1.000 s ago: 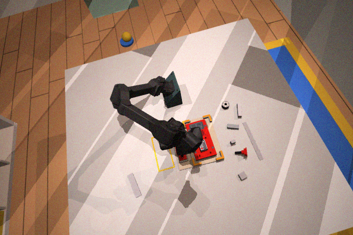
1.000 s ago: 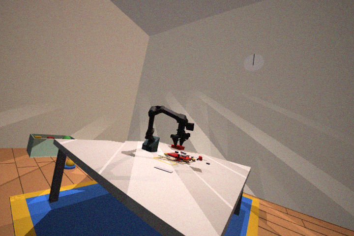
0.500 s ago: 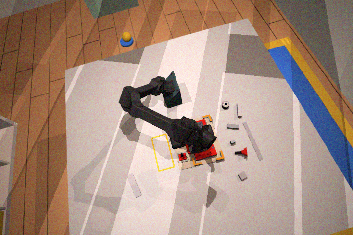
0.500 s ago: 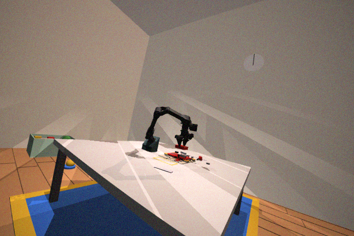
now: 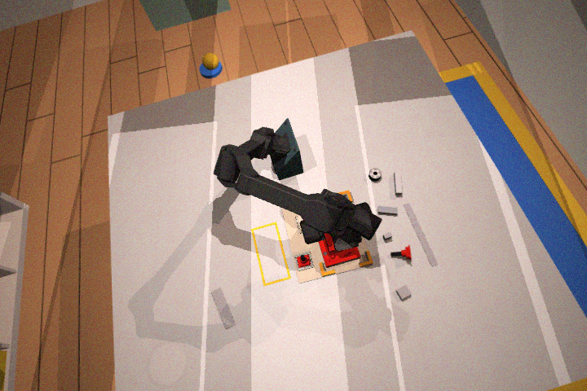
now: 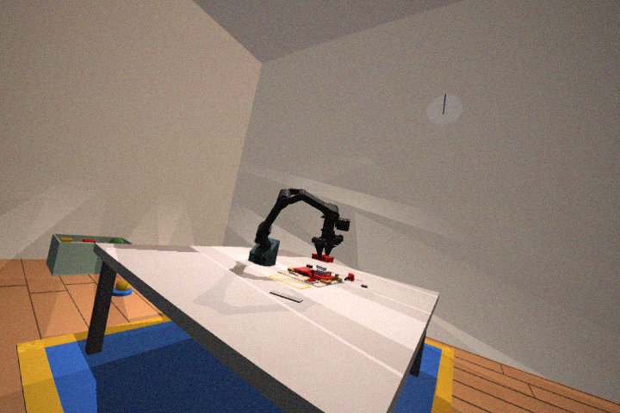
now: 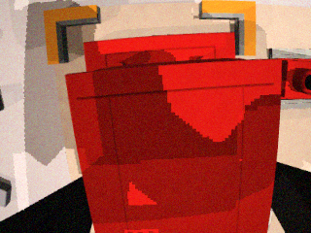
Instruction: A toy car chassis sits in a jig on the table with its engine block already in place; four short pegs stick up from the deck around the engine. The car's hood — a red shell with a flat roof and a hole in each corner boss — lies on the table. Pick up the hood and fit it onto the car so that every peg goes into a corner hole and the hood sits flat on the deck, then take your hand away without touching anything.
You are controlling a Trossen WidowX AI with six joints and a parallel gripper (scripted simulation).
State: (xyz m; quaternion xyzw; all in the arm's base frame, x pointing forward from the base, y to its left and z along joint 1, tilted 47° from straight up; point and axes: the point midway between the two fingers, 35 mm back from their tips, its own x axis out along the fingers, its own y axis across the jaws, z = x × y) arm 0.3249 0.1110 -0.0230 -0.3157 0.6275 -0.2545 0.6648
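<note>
Right now my gripper tip is 1 cm to the right of the engine block and 8 cm above it. Also, from my gripper tip: red hood: right at my gripper tip; grey bar: 3 cm ahead, 26 cm to the left, 11 cm below.
</note>
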